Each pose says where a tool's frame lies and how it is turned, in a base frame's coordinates. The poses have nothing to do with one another.
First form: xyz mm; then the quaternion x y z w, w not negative.
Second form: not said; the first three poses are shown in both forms.
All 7 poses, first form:
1: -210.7, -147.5, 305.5, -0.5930, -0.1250, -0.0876, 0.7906
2: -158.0, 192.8, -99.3, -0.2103, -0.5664, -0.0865, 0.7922
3: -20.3, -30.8, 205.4, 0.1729, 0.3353, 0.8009, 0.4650
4: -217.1, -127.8, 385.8, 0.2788, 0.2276, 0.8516, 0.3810
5: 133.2, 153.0, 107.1, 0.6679, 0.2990, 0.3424, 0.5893
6: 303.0, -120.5, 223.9, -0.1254, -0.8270, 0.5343, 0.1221
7: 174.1, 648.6, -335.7, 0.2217, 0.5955, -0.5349, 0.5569
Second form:
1: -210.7, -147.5, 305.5, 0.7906, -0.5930, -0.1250, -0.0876
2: -158.0, 192.8, -99.3, 0.7922, -0.2103, -0.5664, -0.0865
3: -20.3, -30.8, 205.4, 0.4650, 0.1729, 0.3353, 0.8009
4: -217.1, -127.8, 385.8, 0.3810, 0.2788, 0.2276, 0.8516
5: 133.2, 153.0, 107.1, 0.5893, 0.6679, 0.2990, 0.3424
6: 303.0, -120.5, 223.9, 0.1221, -0.1254, -0.8270, 0.5343
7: 174.1, 648.6, -335.7, 0.5569, 0.2217, 0.5955, -0.5349
